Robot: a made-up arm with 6 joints.
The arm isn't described. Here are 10 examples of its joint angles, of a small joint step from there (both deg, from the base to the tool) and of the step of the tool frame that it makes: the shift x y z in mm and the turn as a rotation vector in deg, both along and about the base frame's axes.
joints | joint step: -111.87 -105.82 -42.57 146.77 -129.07 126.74 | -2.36 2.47 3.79 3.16 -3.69 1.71
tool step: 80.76 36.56 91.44 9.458 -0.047 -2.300
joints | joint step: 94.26 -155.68 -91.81 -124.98 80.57 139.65 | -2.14 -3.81 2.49 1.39 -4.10 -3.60
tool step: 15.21 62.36 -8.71 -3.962 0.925 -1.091
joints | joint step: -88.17 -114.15 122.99 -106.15 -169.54 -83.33 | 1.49 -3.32 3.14 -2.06 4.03 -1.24
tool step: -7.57 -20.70 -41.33 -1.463 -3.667 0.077
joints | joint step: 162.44 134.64 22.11 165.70 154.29 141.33 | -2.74 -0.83 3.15 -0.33 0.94 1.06
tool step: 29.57 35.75 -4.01 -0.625 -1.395 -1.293
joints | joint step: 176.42 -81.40 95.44 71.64 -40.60 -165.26 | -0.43 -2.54 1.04 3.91 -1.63 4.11
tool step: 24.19 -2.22 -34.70 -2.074 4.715 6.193
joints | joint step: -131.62 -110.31 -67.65 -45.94 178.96 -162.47 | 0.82 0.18 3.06 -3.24 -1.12 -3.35
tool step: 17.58 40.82 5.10 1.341 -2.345 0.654
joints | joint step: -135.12 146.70 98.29 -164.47 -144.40 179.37 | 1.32 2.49 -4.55 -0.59 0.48 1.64
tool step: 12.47 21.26 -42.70 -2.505 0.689 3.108
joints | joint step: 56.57 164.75 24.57 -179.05 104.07 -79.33 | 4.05 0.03 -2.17 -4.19 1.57 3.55
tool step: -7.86 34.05 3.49 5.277 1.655 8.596
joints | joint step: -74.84 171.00 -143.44 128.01 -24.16 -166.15 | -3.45 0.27 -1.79 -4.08 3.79 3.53
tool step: -36.40 21.95 17.23 -5.254 1.214 -3.143
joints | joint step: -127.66 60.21 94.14 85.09 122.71 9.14 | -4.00 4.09 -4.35 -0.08 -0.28 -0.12
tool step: -82.52 14.67 -51.20 -0.137 0.438 -4.104
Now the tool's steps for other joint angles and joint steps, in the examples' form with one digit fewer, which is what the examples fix.
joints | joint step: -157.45 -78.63 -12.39 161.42 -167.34 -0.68 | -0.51 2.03 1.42 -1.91 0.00 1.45
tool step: -3.3 -14.9 70.2 -1.81 -4.36 -0.25
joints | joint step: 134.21 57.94 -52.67 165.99 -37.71 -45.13 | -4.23 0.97 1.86 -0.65 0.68 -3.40
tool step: 13.2 83.3 -19.7 -0.28 -3.69 -7.31
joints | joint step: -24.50 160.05 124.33 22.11 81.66 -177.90 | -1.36 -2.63 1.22 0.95 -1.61 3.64
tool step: 29.5 0.8 -6.1 -1.15 -1.14 2.83
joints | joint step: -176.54 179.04 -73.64 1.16 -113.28 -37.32 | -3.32 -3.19 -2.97 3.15 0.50 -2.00
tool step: -56.8 51.6 85.5 -3.63 5.46 -5.93
